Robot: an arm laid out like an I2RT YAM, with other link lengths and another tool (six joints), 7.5 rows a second.
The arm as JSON. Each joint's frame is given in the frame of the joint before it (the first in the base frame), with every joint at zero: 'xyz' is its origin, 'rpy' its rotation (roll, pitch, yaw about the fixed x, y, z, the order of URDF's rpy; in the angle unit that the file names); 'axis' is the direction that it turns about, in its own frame. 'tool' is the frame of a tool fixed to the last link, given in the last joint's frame.
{
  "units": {
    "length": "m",
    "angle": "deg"
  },
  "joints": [
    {
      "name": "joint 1",
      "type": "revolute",
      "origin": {
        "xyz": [
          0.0,
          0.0,
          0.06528
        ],
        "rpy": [
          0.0,
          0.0,
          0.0
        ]
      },
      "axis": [
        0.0,
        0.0,
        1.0
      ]
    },
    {
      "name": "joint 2",
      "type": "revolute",
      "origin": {
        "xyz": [
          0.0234,
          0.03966,
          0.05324
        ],
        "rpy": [
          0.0,
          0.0,
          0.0
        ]
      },
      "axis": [
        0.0,
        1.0,
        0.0
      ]
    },
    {
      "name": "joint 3",
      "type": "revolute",
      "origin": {
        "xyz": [
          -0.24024,
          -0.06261,
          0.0
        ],
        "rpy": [
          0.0,
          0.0,
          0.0
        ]
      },
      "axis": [
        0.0,
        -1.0,
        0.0
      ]
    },
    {
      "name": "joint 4",
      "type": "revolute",
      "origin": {
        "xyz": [
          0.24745,
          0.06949,
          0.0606
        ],
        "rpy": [
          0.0,
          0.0,
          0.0
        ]
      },
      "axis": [
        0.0,
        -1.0,
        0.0
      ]
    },
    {
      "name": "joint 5",
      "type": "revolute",
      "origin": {
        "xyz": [
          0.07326,
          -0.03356,
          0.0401
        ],
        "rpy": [
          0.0,
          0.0,
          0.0
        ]
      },
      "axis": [
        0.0,
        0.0,
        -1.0
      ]
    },
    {
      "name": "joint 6",
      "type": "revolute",
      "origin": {
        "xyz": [
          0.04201,
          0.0,
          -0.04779
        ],
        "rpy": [
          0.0,
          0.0,
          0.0
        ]
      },
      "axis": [
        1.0,
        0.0,
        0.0
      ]
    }
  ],
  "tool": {
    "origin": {
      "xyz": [
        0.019,
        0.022,
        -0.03
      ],
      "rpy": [
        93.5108,
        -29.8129,
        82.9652
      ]
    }
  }
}
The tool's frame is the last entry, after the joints.
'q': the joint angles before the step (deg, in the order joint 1, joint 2, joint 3, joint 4, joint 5, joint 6). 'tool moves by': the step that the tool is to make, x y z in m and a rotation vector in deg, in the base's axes. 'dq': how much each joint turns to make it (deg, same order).
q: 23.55 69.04 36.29 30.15 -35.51 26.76
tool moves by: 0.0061 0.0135 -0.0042 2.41 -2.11 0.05
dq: 2.08 4.34 0.00 8.18 2.02 1.62
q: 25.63 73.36 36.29 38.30 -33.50 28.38
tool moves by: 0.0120 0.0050 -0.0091 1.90 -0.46 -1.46
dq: -0.04 4.98 0.15 7.00 1.48 1.73
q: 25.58 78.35 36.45 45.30 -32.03 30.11
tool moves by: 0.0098 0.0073 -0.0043 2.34 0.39 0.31
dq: 0.34 4.76 1.38 5.46 0.21 2.67
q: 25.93 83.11 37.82 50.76 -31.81 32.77
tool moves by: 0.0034 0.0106 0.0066 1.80 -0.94 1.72
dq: 1.33 2.29 2.36 2.34 -0.25 1.44
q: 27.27 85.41 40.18 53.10 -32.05 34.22
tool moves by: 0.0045 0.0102 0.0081 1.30 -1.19 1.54
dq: 1.13 2.06 2.92 1.21 -0.31 0.77
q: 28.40 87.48 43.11 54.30 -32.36 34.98
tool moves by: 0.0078 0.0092 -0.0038 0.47 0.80 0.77
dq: 0.69 3.60 2.39 1.24 0.06 0.94
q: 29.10 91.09 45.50 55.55 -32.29 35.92
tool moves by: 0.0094 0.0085 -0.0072 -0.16 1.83 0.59
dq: 0.42 3.86 2.61 0.06 -0.04 0.92
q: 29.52 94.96 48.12 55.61 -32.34 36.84
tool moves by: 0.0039 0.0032 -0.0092 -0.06 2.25 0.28
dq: 0.10 2.35 0.60 0.45 -0.03 1.27
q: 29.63 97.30 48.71 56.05 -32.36 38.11
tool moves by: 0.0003 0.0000 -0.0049 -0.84 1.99 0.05
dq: -0.03 0.33 0.00 -1.65 -0.06 0.31
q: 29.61 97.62 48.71 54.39 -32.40 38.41
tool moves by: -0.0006 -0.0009 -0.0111 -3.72 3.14 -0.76
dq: 0.04 -0.24 -0.10 -5.78 0.72 -2.02
